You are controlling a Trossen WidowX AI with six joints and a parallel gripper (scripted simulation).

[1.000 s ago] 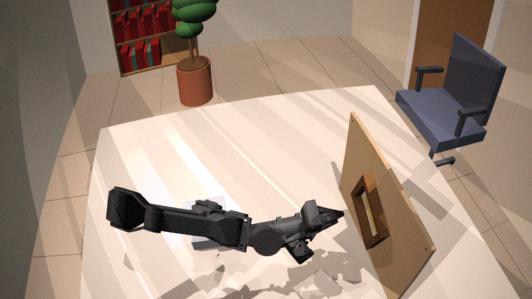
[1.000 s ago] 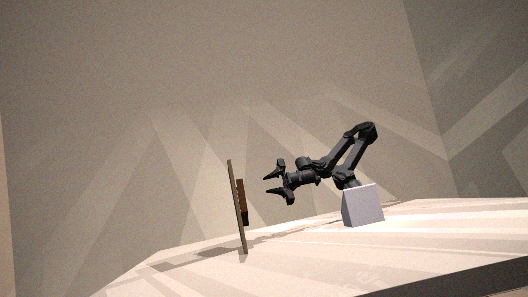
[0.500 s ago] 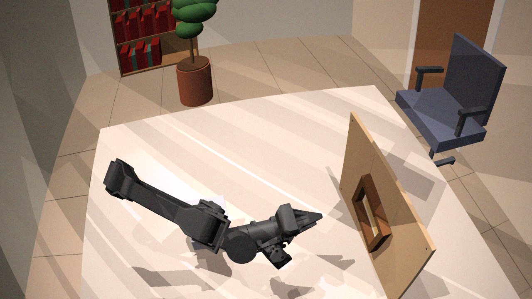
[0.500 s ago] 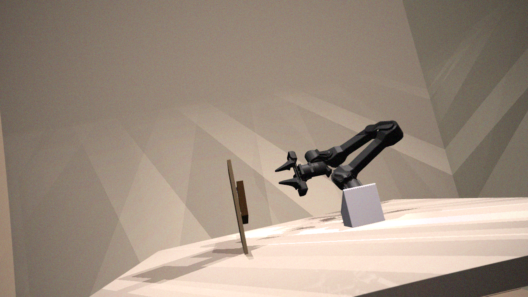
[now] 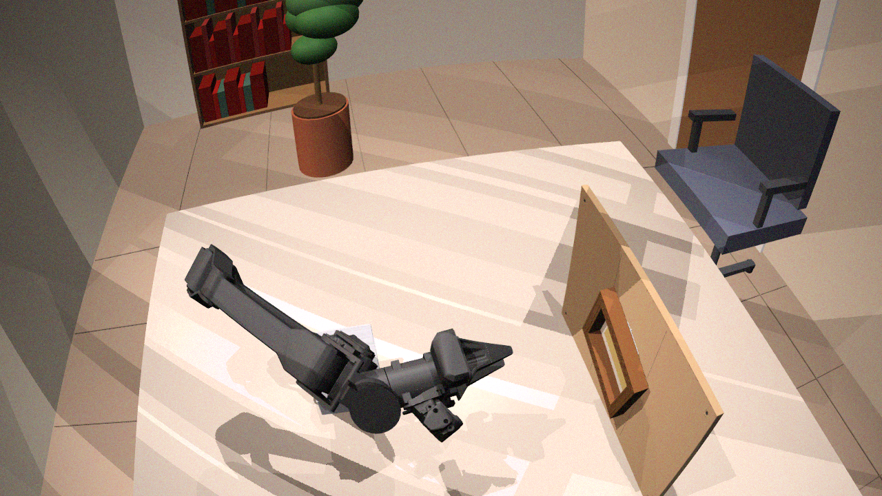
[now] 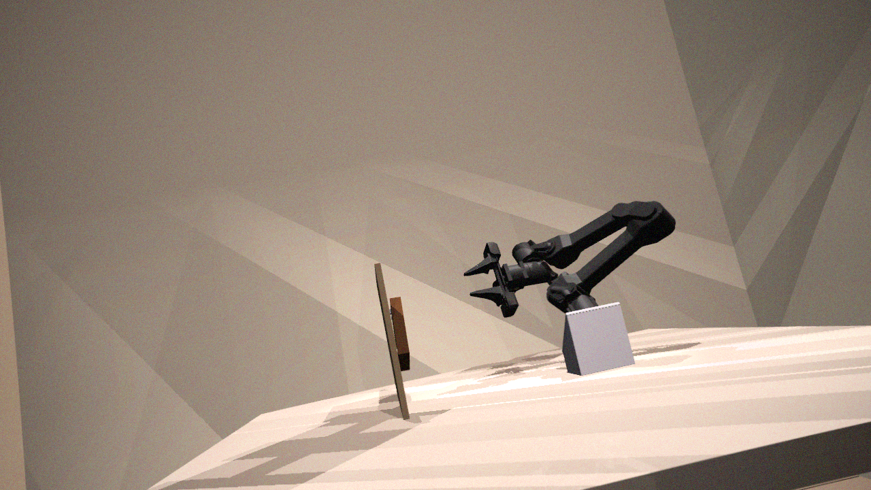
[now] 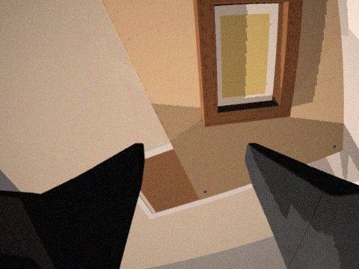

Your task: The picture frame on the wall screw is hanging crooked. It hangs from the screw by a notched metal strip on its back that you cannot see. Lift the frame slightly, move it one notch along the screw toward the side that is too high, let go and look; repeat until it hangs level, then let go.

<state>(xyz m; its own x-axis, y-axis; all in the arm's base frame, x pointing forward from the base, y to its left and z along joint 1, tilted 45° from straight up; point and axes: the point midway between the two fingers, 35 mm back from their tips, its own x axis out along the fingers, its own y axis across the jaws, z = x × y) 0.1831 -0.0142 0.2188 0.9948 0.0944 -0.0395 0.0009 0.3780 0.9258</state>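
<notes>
Now: gripper tip 190 mm short of the picture frame, 90 mm above it and 20 mm to the right of it. From my gripper tip the other things lie so: board wall: 200 mm ahead, 90 mm below, 20 mm to the left.
</notes>
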